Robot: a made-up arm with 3 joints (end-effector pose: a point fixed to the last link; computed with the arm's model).
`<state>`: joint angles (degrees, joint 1 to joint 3).
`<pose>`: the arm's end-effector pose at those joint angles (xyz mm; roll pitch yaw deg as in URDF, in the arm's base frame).
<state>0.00 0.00 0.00</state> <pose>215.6 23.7 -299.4 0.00 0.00 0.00</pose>
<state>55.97 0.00 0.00</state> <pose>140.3 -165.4 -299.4 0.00 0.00 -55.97</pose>
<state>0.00 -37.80 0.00</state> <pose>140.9 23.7 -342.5 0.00 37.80 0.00</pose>
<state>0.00 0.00 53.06</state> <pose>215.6 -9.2 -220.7 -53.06 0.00 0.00</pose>
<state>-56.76 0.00 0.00</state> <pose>98.4 193.3 -299.4 0.00 0.00 56.76</pose>
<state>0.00 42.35 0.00</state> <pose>248.4 23.7 -209.1 0.00 -42.35 0.00</pose>
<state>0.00 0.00 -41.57</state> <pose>215.6 87.4 -322.6 41.57 0.00 0.00</pose>
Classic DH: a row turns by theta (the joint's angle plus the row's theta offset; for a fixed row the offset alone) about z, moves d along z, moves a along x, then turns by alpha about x. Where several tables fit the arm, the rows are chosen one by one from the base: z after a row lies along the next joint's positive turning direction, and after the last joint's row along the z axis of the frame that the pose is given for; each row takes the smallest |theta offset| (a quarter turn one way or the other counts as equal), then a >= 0, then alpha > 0; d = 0 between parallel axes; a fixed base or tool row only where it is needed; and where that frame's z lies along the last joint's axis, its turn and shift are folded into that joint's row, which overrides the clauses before.
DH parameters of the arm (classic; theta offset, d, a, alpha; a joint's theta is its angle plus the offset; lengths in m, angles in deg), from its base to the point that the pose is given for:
base (fixed): 0 0 0 180
joint 1: 0 0.2119 0.1154 -90
joint 2: -90 -0.0861 0.0152 90
joint 3: 90 -0.1002 0.0624 -90
tool (fixed): 90 -0.0723 0 0

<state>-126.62 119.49 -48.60</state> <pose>-175.9 70.7 -70.6 -131.40 -60.51 -53.38</pose>
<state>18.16 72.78 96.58</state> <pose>94.5 -8.5 -99.9 -96.58 -72.78 -18.16</pose>
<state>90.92 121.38 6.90</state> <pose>13.4 -131.3 -85.0 173.10 -58.62 89.08</pose>
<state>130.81 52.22 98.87</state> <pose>-67.4 -115.2 -97.4 -98.87 -52.22 -130.81</pose>
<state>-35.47 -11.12 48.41</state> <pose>176.9 114.5 -247.4 -48.41 11.12 35.47</pose>
